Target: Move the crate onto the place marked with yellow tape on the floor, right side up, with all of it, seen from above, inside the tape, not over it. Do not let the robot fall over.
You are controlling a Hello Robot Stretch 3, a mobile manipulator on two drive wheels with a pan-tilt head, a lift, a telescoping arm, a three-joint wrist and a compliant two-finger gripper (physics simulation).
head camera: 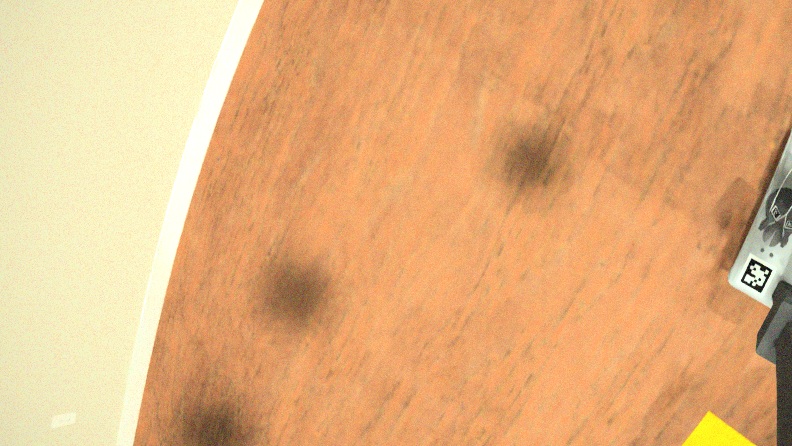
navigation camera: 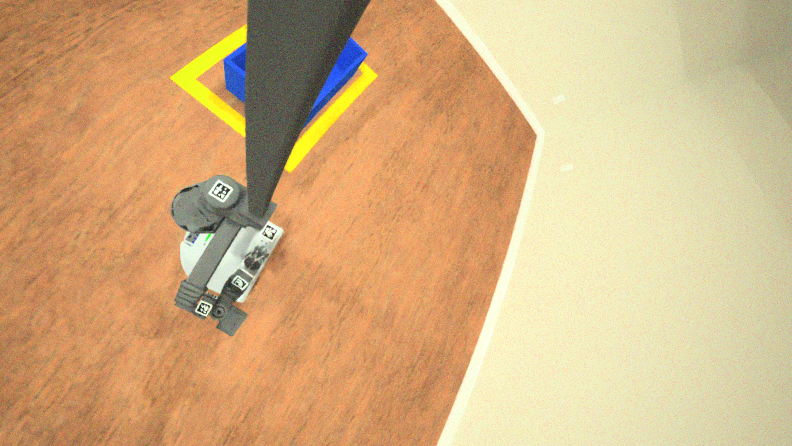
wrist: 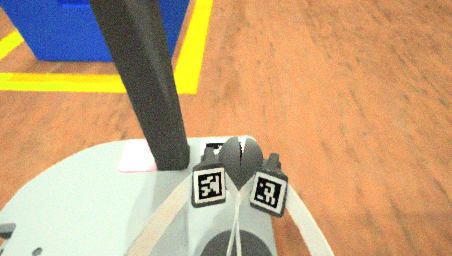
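The blue crate stands upright on the floor within the yellow tape outline. The dark mast hides its middle. In the wrist view floor shows between its near wall and the near strip; its right side is very close to the right strip. Its far side relative to the tape cannot be judged. The crate does not show in the head view. My gripper is shut with nothing seen between its fingertips. It is drawn in above my base, apart from the crate.
My pale base is close to the tape's near corner. The mast rises from it. A cream wall with a white skirting board stands at the right in the navigation view and left in the head view.
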